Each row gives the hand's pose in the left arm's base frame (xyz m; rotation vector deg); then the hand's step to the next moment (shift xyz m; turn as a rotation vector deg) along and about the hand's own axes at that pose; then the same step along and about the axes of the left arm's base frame.
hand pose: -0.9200 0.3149 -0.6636 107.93 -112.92 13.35
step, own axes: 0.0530 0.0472 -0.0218 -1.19 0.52 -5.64
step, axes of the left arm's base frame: -0.0433 -0.0366 0.0480 0.47 3.33 4.71
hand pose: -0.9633 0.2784 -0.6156 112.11 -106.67 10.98
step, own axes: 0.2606 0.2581 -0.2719 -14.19 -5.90 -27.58
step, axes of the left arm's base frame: -0.1771 -0.1328 0.3993 9.79 24.00 18.03
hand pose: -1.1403 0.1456 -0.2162 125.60 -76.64 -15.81
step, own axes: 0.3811 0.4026 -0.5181 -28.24 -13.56 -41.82
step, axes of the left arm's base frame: 0.1090 -0.2928 0.6915 15.09 43.86 24.07
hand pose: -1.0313 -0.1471 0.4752 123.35 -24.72 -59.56
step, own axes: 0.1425 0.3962 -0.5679 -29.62 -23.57 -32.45
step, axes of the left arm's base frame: 0.5343 -0.1041 0.4511 6.86 47.47 13.62
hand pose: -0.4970 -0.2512 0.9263 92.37 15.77 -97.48
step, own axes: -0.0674 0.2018 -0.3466 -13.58 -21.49 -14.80
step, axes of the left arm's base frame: 0.3874 0.1031 0.0684 -3.79 29.05 2.65
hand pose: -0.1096 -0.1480 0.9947 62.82 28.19 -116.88
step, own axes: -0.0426 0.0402 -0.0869 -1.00 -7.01 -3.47
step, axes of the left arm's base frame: 0.0925 0.0477 -0.0125 -3.16 7.12 -1.22
